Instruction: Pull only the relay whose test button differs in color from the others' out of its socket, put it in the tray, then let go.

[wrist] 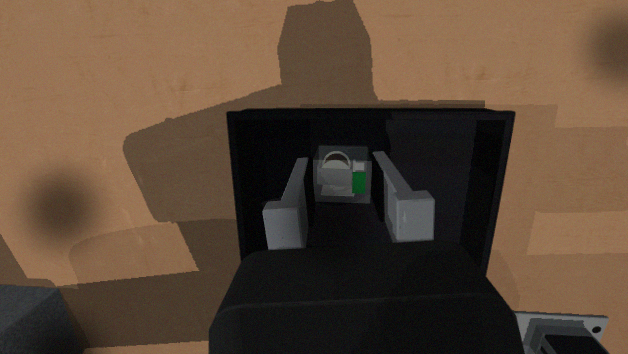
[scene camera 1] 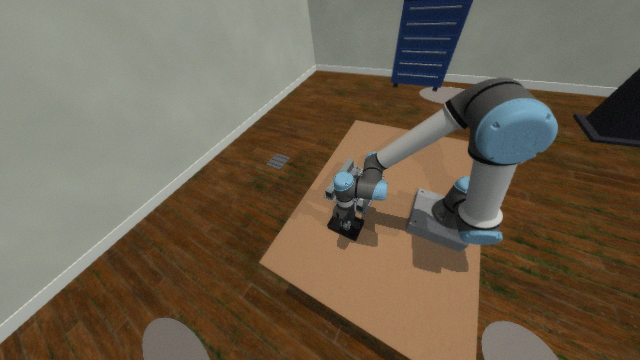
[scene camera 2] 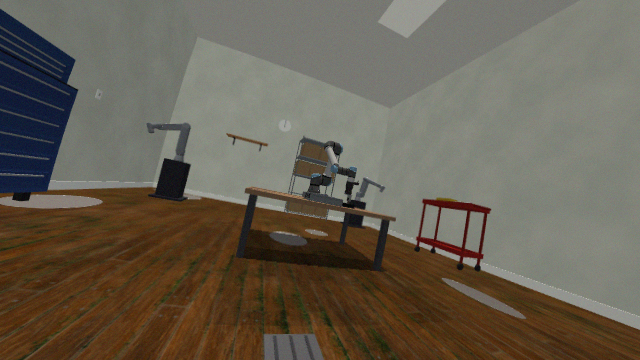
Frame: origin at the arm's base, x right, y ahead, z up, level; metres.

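Seen in the pictures: gripper, fingertip midpoint: (wrist: 341, 175) (scene camera 1: 345, 226) (scene camera 2: 348, 201); arm's base, link origin: (scene camera 1: 449, 214) (scene camera 2: 313, 192).
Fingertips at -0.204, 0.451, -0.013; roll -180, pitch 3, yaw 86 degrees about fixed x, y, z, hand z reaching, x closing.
Observation:
Pixels of each thing's top centre, then the offset from my fingertips to it, as dx, dy, dz. "spot": a spot on its surface instead. Level surfaces: height alone.
- clear-cased relay, top centre: (wrist: 342, 183) -0.001, +0.000, +0.015
- panel with the sockets, surface spot: (wrist: 560, 320) spot: +0.162, +0.156, -0.058
- grey duct, top centre: (scene camera 1: 340, 174) (scene camera 2: 326, 196) +0.315, +0.130, +0.002
- wooden table, surface height: dz -0.061
A clear-cased relay (wrist: 336, 177) with a green test button is between my fingertips in the wrist view, upright within the outline of the tray. My gripper (wrist: 341, 175) (scene camera 1: 345, 225) is shut on it. The black tray (wrist: 500, 165) (scene camera 1: 356, 235) lies under the gripper, and its walls stand around the relay in the wrist view. Whether the relay's underside touches the tray floor is hidden. In the scene camera 2 view the gripper (scene camera 2: 348, 201) is low over the table, too small to show the relay. The other relays are hidden by the arm.
The panel with the sockets (wrist: 560, 320) stands beside the tray; its corner shows at the lower right of the wrist view. In the scene camera 1 view a grey duct (scene camera 1: 348, 167) of the panel shows behind the wrist. The robot's base plate (scene camera 1: 425, 215) stands on the wooden table (scene camera 1: 390, 290).

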